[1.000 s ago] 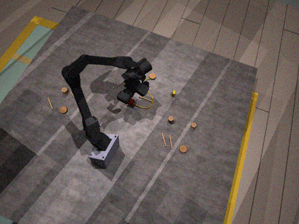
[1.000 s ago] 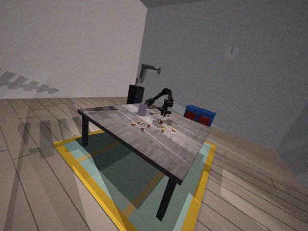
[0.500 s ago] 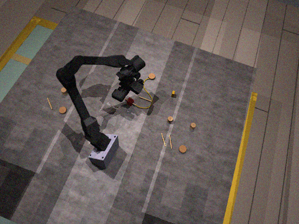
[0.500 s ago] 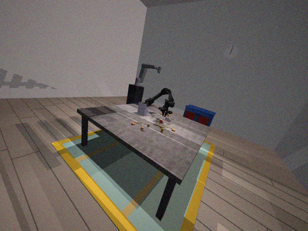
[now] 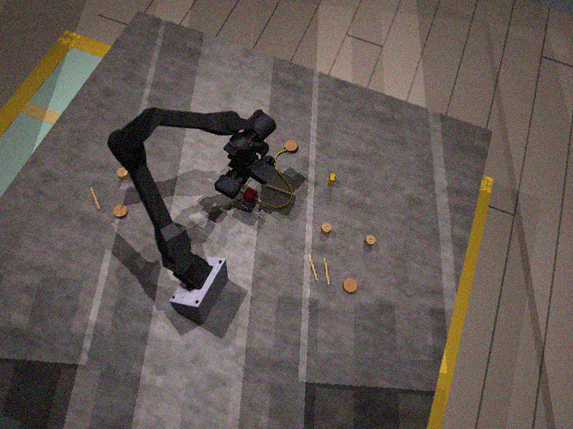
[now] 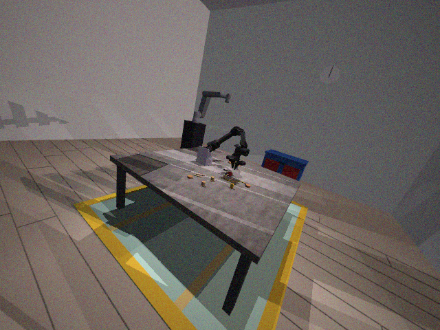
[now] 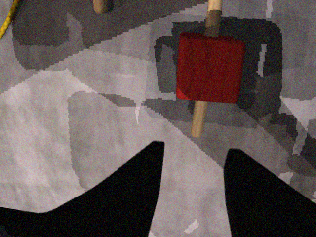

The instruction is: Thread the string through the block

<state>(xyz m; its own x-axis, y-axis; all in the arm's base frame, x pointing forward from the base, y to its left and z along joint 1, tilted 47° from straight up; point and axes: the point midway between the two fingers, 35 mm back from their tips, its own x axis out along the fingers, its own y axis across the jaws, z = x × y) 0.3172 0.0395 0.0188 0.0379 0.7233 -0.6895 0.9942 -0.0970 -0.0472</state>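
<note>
Right now the red block is 5 cm below my gripper tip, 3 cm to the right of it and 1 cm behind it. From my gripper tip the other things lie so: round wooden block (27 cm to the right, 4 cm below, 1 cm behind); yellow block (22 cm to the right, 15 cm ahead, 4 cm below); round wooden button (21 cm ahead, 6 cm to the right, 5 cm below).
</note>
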